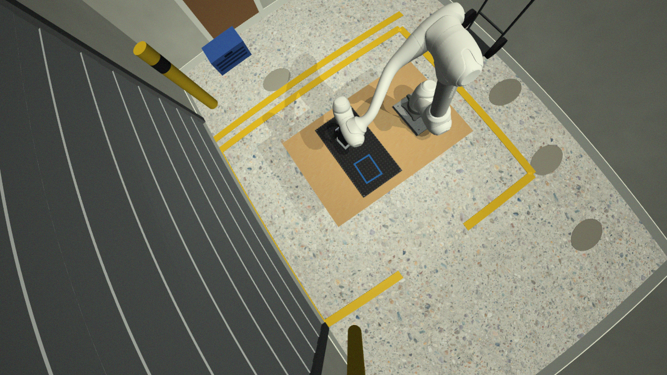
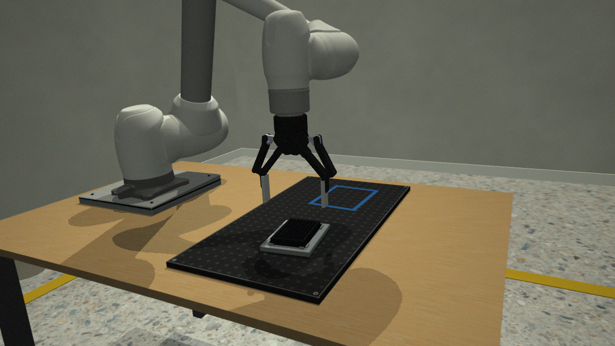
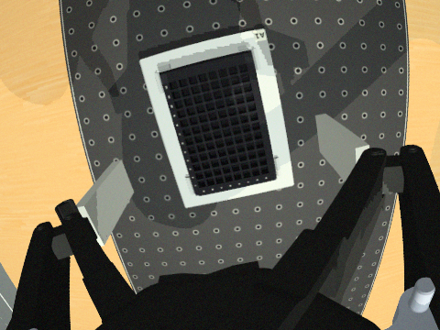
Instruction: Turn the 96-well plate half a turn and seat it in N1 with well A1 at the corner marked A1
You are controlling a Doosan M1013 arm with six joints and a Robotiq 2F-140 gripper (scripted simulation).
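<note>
The black 96-well plate is 80 mm below my hand. Also, from my hand: A1 mark (40 mm behind, 80 mm to the right, 90 mm below); then grey plate nest N1 (100 mm below).
</note>
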